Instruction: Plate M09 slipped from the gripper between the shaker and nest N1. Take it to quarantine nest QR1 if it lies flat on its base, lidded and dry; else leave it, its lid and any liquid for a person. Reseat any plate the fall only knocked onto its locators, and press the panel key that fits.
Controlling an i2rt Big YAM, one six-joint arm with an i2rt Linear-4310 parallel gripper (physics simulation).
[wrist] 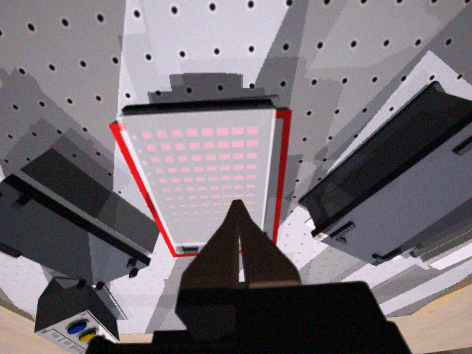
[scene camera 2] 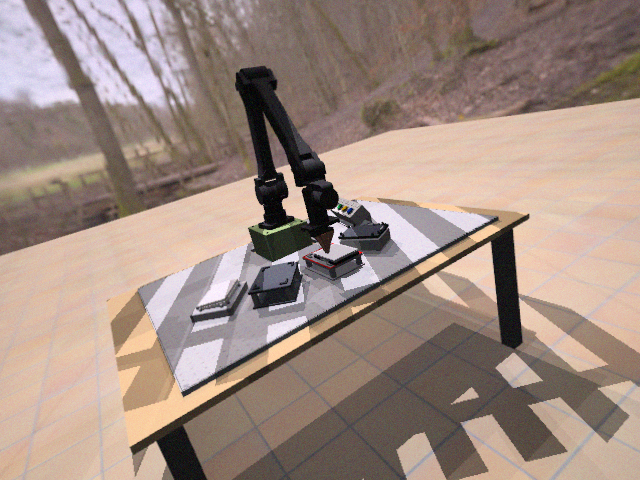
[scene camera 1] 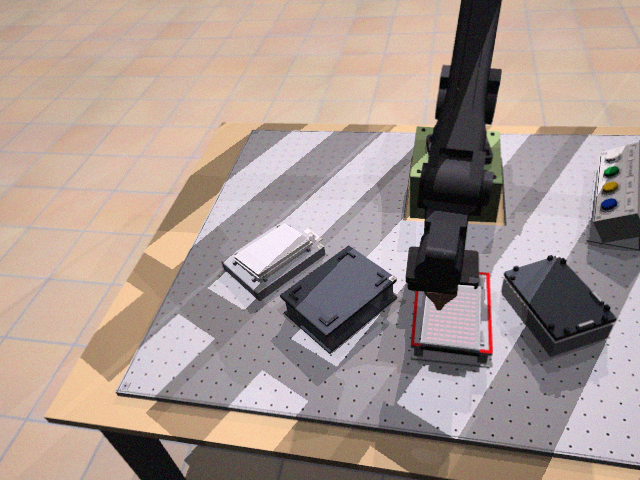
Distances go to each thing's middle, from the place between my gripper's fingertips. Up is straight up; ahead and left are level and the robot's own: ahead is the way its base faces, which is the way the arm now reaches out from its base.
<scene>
Now: the well plate with pink wells [wrist: 250, 102] 20 mm ahead of my hand, 20 mm to the left of it and 10 mm below it. Round my hand: dark station [scene camera 1: 560, 310] (20 mm behind, 190 mm to the left, 30 mm below); then red outline [wrist: 115, 128] (10 mm behind, 20 mm to the left, 20 mm below).
</scene>
